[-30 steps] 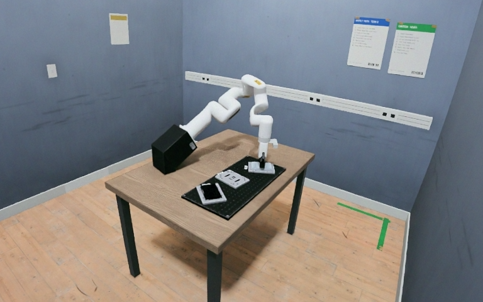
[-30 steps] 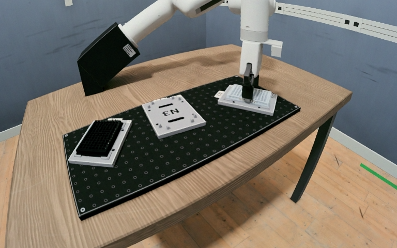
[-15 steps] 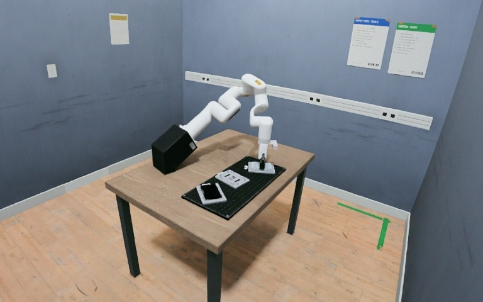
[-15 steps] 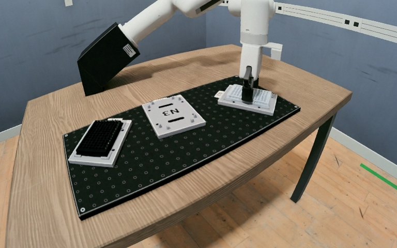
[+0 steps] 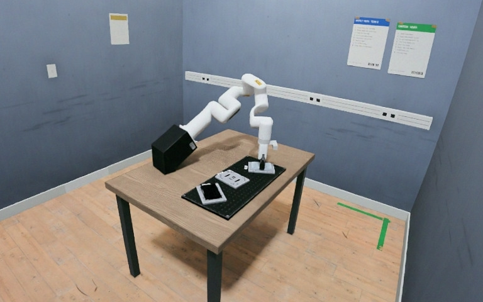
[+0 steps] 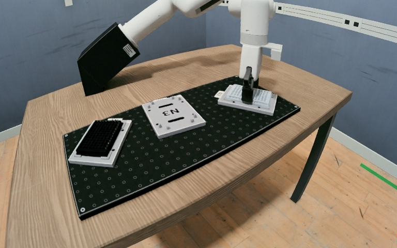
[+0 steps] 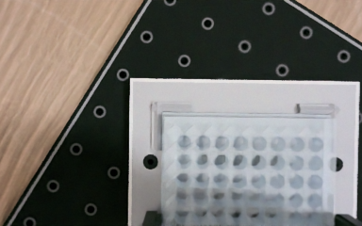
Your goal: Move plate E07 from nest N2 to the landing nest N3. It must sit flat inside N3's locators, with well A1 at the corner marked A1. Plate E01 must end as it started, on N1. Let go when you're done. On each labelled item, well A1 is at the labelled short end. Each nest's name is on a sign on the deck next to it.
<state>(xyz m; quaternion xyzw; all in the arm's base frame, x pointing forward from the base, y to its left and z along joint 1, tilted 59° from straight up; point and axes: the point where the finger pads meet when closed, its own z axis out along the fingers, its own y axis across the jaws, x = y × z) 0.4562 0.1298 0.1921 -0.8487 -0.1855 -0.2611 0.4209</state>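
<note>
The clear well plate lies 1 cm below my hand. Also, from my hand: black well plate (43 cm to the right, 4 cm behind, 1 cm below); nest N1 (43 cm to the right, 4 cm behind, 2 cm below).
</note>
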